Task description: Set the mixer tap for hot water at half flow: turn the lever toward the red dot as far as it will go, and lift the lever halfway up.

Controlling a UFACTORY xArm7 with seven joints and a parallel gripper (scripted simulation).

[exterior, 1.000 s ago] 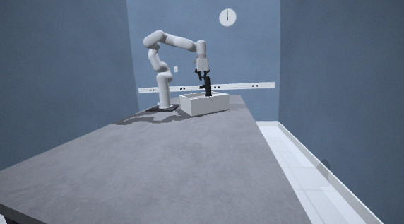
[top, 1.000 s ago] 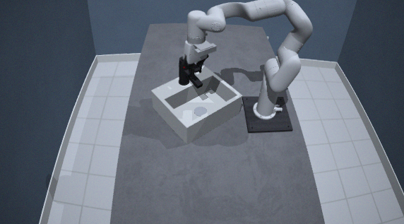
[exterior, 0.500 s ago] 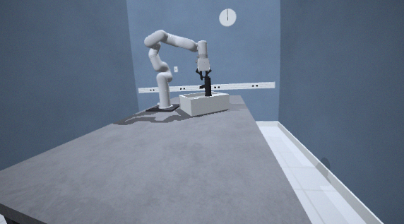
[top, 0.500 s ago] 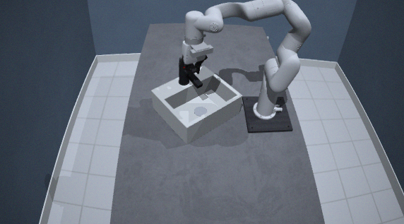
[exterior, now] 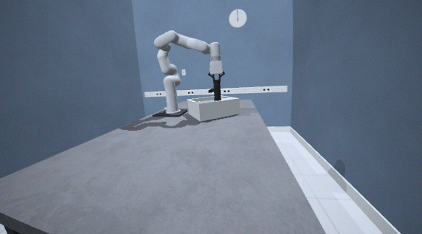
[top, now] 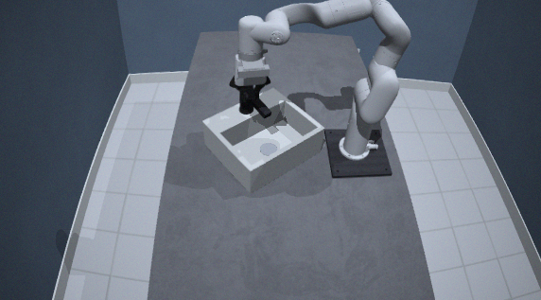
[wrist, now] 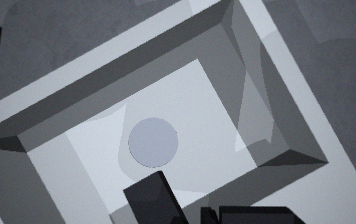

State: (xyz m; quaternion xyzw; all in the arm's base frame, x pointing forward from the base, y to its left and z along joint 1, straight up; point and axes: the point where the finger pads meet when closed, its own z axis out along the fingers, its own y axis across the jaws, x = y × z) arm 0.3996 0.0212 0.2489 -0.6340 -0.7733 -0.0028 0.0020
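My gripper is now 10 mm short of the lever and 40 mm to the left of it. Also, from my hand: black mixer tap (10 mm ahead, 60 mm to the right, 40 mm below); then white sink (60 mm behind, 220 mm below).
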